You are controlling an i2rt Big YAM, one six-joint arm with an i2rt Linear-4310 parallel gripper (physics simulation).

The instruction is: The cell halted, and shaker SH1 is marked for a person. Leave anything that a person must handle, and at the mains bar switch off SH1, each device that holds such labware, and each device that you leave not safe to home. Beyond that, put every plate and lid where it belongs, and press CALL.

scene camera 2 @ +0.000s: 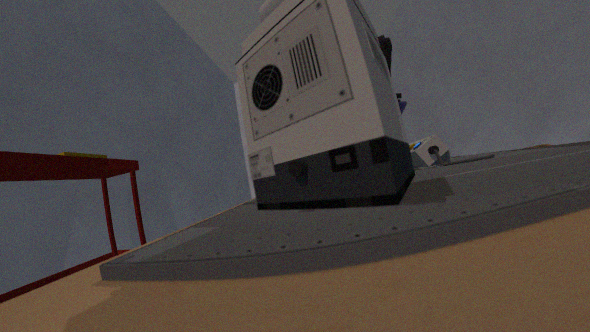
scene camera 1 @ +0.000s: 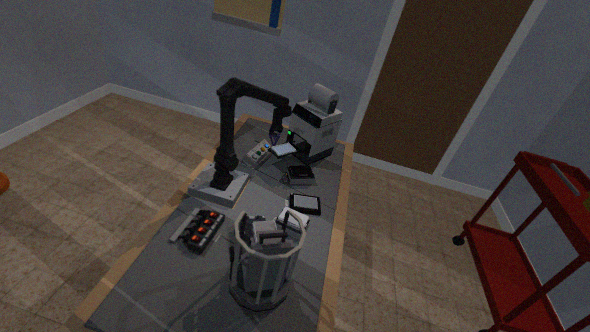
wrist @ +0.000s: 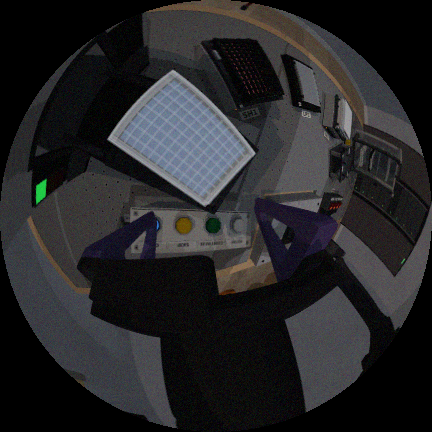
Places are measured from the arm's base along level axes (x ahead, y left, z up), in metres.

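Pixels of known places: gripper, fingertip midpoint: (scene camera 1: 274,143) (wrist: 204,209); arm's base at its link origin: (scene camera 1: 221,182).
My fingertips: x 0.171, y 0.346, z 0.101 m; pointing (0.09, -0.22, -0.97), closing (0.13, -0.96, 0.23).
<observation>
Ahead of a thing's pixels: the offset from my fingertips to its top centre. "spot": to the spot under its first point.
My gripper (scene camera 1: 274,142) (wrist: 204,209) is open and empty, its purple fingers above the button box {dz -0.055, dx -0.093, dy -0.009 m} (scene camera 1: 258,153) (wrist: 192,244); in scene camera 2 it is mostly behind the white instrument. The box has blue, yellow, green and white buttons; the blue one is lit and partly behind a finger. A clear gridded plate {dz -0.017, dx +0.061, dy +0.010 m} (scene camera 1: 283,149) (wrist: 185,137) lies on the tray at the instrument, beside the fingers. Shaker SH1 {dz -0.069, dx +0.201, dy -0.083 m} (scene camera 1: 300,175) carries a dark plate {spot: dz -0.071, dx +0.185, dy -0.080 m} (wrist: 250,70) with reddish wells. A black nest holds a pale piece {dz -0.109, dx +0.279, dy -0.288 m} (scene camera 1: 305,202) (wrist: 306,82). The mains bar (scene camera 1: 202,231) (wrist: 331,203) shows several lit orange switches.
The tall white instrument {dz +0.318, dx +0.192, dy +0.231 m} (scene camera 1: 312,127) (scene camera 2: 310,90) stands at the far end, with a green light {spot: dz -0.008, dx +0.050, dy +0.173 m} (scene camera 1: 289,133) (wrist: 41,192). A white device {dz -0.056, dx +0.247, dy -0.470 m} (scene camera 1: 293,219) is partly behind a barred round cage {dz +0.204, dx +0.195, dy -0.793 m} (scene camera 1: 267,256). A red cart (scene camera 1: 505,265) (scene camera 2: 65,167) stands beside the table.
</observation>
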